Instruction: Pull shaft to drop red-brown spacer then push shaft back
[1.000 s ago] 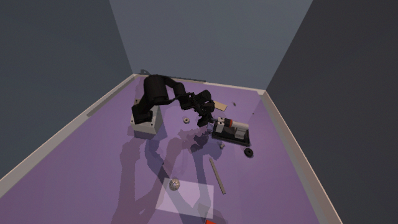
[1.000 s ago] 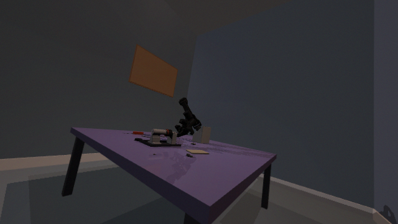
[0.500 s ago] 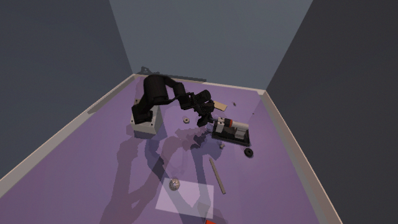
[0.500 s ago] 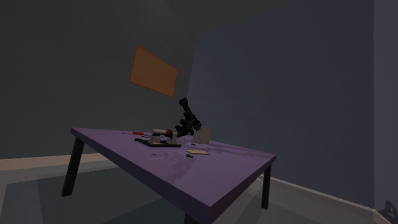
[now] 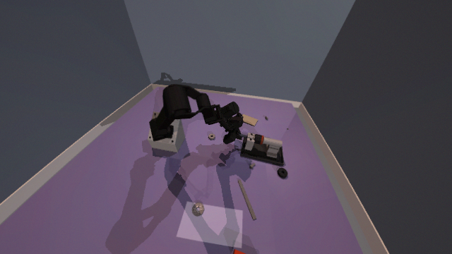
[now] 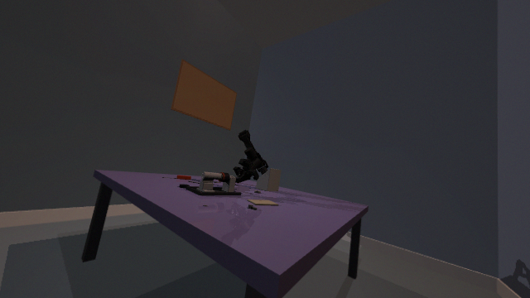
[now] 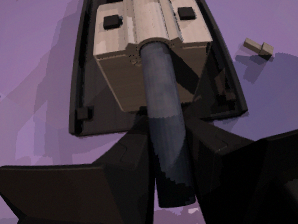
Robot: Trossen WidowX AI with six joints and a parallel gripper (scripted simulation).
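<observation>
Now: gripper tip 4 cm short of the dark shaft, 1 cm to the left of it and 2 cm below it. Round my gripper tip: grey washer: 18 cm behind, 3 cm to the left, 5 cm below; red-brown spacer: 10 cm ahead, 1 cm to the right, 2 cm above; black spacer: 7 cm ahead, 1 cm to the right, 2 cm above.
</observation>
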